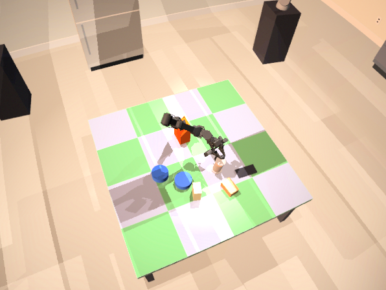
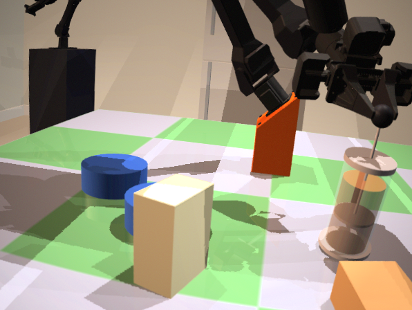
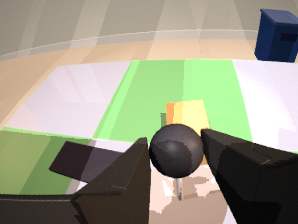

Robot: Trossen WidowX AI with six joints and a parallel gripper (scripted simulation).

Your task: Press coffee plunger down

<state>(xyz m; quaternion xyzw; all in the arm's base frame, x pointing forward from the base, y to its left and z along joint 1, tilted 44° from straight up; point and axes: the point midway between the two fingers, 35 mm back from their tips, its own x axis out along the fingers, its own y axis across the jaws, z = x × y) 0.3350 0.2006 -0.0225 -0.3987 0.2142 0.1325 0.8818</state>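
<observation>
My gripper tip is 3 cm past the coffee press, 1 cm to the left of it and 10 cm above it. Also, from my gripper tip: dark flat slab 4 cm ahead, 19 cm to the left, 19 cm below.
</observation>
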